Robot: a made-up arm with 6 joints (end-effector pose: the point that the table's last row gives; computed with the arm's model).
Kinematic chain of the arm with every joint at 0, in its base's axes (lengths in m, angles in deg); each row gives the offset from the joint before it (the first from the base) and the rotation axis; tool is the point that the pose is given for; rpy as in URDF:
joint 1: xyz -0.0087 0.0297 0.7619 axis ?
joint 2: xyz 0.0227 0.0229 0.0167 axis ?
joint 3: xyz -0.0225 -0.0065 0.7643 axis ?
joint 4: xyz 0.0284 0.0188 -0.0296 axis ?
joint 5: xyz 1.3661 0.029 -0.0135 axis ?
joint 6: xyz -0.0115 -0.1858 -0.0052 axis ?
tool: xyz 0.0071 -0.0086 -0.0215 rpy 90 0 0
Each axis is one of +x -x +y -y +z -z.
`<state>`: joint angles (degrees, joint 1 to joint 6).
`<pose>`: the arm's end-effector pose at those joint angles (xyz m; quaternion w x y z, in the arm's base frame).
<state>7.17 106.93 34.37 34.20 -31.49 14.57</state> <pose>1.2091 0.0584 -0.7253 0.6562 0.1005 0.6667 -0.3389</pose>
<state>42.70 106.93 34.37 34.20 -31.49 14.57</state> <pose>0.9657 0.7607 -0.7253 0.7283 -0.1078 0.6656 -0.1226</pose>
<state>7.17 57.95 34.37 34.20 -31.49 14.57</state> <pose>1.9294 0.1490 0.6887 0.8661 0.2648 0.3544 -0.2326</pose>
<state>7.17 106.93 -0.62 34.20 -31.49 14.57</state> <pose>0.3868 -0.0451 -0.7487 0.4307 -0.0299 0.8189 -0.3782</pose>
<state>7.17 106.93 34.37 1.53 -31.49 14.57</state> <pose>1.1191 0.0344 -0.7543 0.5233 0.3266 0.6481 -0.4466</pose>
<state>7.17 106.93 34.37 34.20 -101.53 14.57</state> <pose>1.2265 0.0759 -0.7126 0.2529 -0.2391 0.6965 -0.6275</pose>
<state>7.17 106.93 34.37 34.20 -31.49 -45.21</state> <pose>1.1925 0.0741 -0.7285 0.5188 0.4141 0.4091 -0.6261</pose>
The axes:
joint 1: +z
joint 2: +y
joint 3: -y
joint 4: -x
joint 5: -y
joint 6: -x

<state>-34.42 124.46 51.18 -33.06 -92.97 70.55</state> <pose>0.7009 -0.5908 -1.0059 0.0294 0.5624 0.8165 -0.1272</pose>
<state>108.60 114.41 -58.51 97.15 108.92 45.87</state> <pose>0.1572 -0.6025 0.1618 0.0729 -0.0297 -0.9025 -0.4235</pose>
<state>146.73 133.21 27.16 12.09 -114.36 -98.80</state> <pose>-0.1272 0.2236 -1.0593 0.9285 -0.0198 -0.3431 -0.1406</pose>
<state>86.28 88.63 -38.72 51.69 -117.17 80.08</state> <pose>0.0760 0.0473 -0.3544 0.3032 0.8667 -0.2315 0.3215</pose>
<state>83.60 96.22 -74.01 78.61 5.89 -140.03</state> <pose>-0.0721 -0.5338 0.3814 0.6227 -0.0884 0.2558 -0.7342</pose>
